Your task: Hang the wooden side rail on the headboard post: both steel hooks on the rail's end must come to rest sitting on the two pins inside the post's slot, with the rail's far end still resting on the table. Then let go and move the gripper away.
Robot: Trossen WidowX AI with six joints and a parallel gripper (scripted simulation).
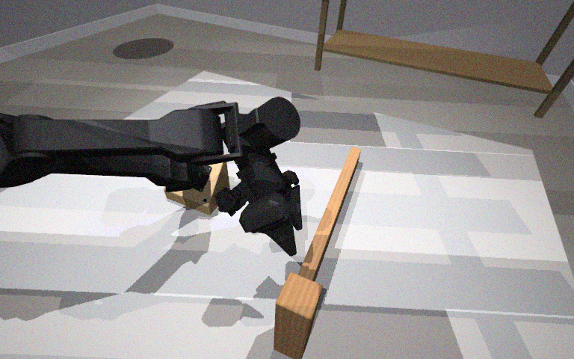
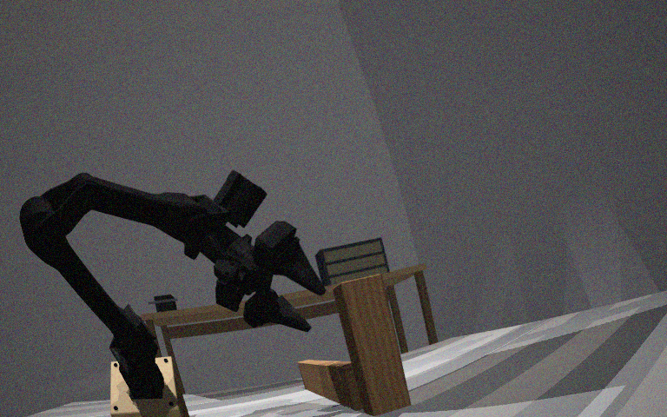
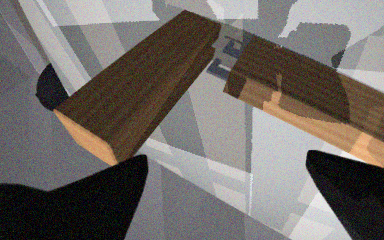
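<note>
My gripper tip is 9 cm to the left of the wooden headboard post, 7 cm above it and 4 cm short of it.
</note>
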